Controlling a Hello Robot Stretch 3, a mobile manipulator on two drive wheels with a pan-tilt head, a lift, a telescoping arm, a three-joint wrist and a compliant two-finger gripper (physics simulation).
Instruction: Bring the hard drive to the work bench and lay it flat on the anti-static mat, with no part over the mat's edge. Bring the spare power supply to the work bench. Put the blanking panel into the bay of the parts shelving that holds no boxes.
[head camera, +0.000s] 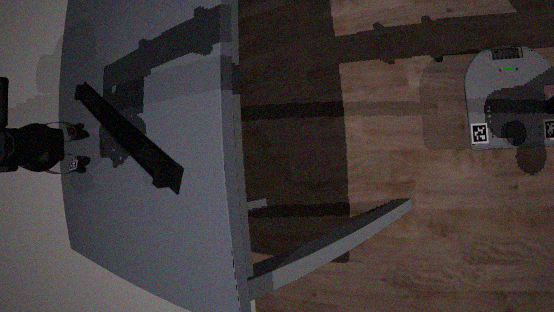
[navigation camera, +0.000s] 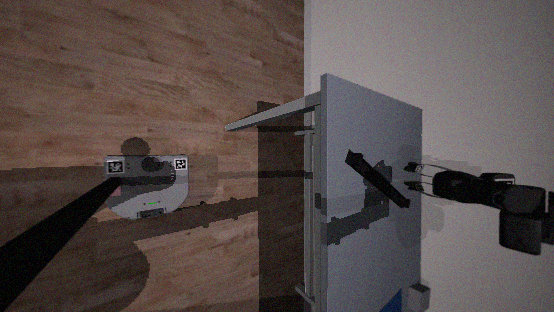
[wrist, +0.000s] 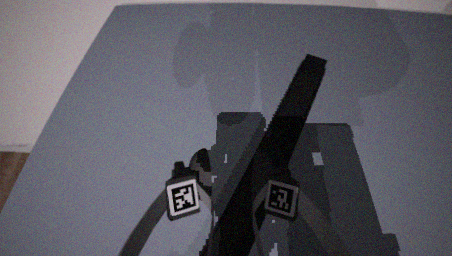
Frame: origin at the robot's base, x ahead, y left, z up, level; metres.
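Where they show: gripper, fingertip midpoint: (head camera: 84, 148) (navigation camera: 407, 175); robot's base, origin of the base link: (head camera: 514, 132) (navigation camera: 150, 163).
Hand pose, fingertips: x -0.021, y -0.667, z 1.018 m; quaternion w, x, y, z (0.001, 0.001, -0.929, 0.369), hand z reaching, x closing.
Things, the pixels of their top centre, and the offset from my fingertips. "spot": a spot on its surface instead. Level surfaces: height alone.
- pale grey-blue table top, its level: 0.104 m down
- blue patch, surface spot: (navigation camera: 393, 303) spot: 0.102 m down, 0.568 m back, 0.155 m right
- small grey box, middle of its top: (navigation camera: 425, 300) 0.054 m down, 0.636 m back, 0.379 m right
- slanting grey board, surface spot: (head camera: 340, 240) spot: 0.463 m down, 0.232 m ahead, 0.235 m left
A long black bar, which looks like the blanking panel (head camera: 131, 136) (navigation camera: 377, 179) (wrist: 286, 135), lies diagonally on the pale grey-blue table top (head camera: 165, 240) (navigation camera: 370, 120) (wrist: 120, 85). My gripper (head camera: 80, 147) (navigation camera: 411, 176) (wrist: 230, 166) is open and empty, over the table's wall-side part and beside the bar in the head and navigation views. In the wrist view the bar runs up from between the fingers, passing behind the right finger. A blue patch (navigation camera: 393, 303), perhaps the mat, shows partly at the bottom of the navigation view. I cannot make out the hard drive, the power supply or the parts shelving.
A small grey box (navigation camera: 419, 297) is at the table's wall-side edge. A slanting grey board (head camera: 340, 240) (navigation camera: 272, 116) sticks out under the table's floor side. My wheeled base (head camera: 500, 85) (navigation camera: 175, 192) stands on the wooden floor, away from the table.
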